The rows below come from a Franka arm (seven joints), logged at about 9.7 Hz.
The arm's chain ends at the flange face. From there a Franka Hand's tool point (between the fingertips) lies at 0.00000 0.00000 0.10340 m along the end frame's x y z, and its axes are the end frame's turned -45 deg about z.
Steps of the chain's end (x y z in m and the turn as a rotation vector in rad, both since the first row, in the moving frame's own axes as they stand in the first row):
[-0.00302 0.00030 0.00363 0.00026 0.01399 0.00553]
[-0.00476 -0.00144 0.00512 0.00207 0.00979 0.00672]
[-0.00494 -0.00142 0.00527 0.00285 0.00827 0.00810]
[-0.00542 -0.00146 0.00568 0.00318 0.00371 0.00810]
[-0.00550 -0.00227 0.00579 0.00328 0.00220 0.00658]
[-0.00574 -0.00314 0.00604 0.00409 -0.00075 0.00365]
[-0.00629 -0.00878 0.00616 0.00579 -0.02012 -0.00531]
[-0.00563 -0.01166 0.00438 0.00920 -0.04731 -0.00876]
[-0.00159 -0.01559 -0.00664 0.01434 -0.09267 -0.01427]
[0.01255 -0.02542 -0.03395 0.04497 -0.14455 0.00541]
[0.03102 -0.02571 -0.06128 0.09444 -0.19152 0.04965]
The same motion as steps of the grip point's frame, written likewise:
[-0.00131 -0.00092 0.00362 -0.00971 0.01008 0.00553]
[-0.00148 -0.00382 0.00511 -0.00546 0.00839 0.00672]
[-0.00168 -0.00410 0.00527 -0.00383 0.00786 0.00810]
[-0.00230 -0.00482 0.00568 -0.00037 0.00487 0.00810]
[-0.00188 -0.00557 0.00579 0.00076 0.00387 0.00658]
[-0.00159 -0.00663 0.00604 0.00342 0.00236 0.00365]
[0.00071 -0.01255 0.00614 0.01832 -0.01013 -0.00531]
[0.00146 -0.01634 0.00426 0.03996 -0.02695 -0.00876]
[0.00413 -0.01992 -0.00709 0.07567 -0.05539 -0.01427]
[0.01963 -0.02292 -0.03513 0.13401 -0.07041 0.00541]
[0.03359 -0.01716 -0.06363 0.20220 -0.06865 0.04965]

